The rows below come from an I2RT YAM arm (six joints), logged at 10 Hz.
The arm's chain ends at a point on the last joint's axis. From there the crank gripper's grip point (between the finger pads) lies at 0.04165 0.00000 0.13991 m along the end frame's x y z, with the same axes.
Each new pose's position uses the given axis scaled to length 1; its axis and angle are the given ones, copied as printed.
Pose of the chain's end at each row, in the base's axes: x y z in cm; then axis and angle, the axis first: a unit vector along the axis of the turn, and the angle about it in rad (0 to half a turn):
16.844 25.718 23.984 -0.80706 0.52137 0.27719 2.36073
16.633 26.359 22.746 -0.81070 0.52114 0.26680 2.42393
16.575 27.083 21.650 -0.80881 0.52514 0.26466 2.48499
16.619 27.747 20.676 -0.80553 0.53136 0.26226 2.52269
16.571 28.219 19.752 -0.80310 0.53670 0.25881 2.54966
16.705 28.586 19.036 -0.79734 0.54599 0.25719 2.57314
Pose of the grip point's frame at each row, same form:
18.307 34.939 12.763 -0.80706 0.52137 0.27719 2.36073
17.784 34.874 10.945 -0.81070 0.52114 0.26680 2.42393
17.277 34.978 9.391 -0.80881 0.52514 0.26466 2.48499
17.080 35.222 8.146 -0.80553 0.53136 0.26226 2.52269
16.899 35.361 7.025 -0.80310 0.53670 0.25881 2.54966
16.900 35.447 6.153 -0.79734 0.54599 0.25719 2.57314

